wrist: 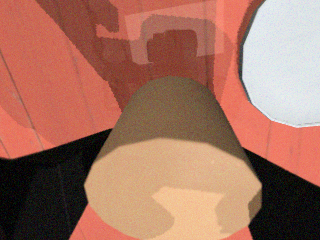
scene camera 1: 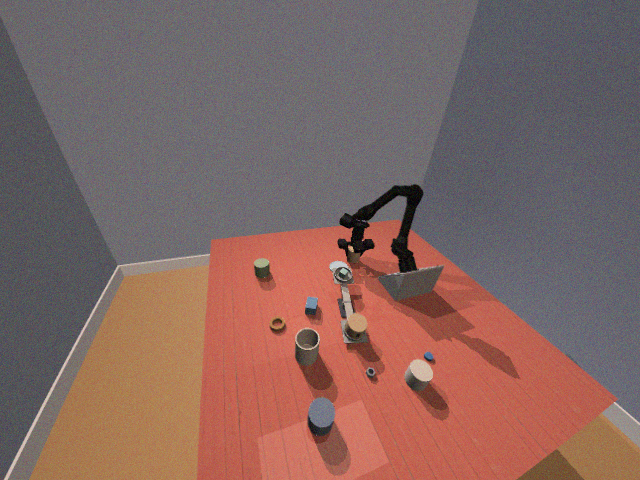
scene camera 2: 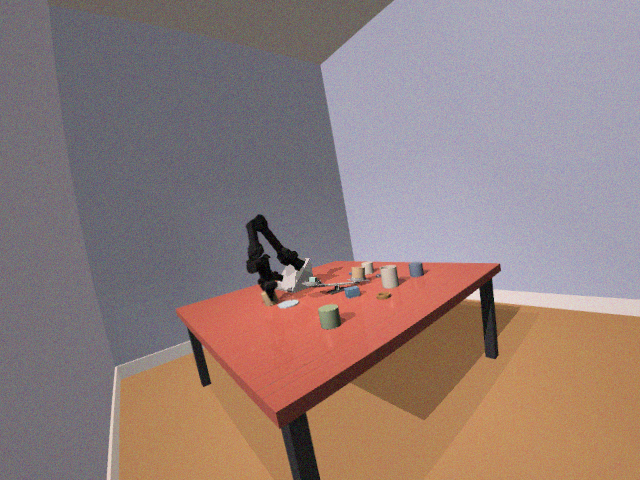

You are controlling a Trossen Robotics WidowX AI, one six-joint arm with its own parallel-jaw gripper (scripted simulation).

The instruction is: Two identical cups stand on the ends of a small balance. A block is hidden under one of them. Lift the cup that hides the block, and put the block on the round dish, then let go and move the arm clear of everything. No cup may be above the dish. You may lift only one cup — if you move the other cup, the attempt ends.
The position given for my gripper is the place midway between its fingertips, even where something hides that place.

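Through the wrist view I can see my gripper [wrist: 171, 142], and a tan cup [wrist: 172, 158] as well. Scene camera 1 shows me a balance [scene camera 1: 348, 279].
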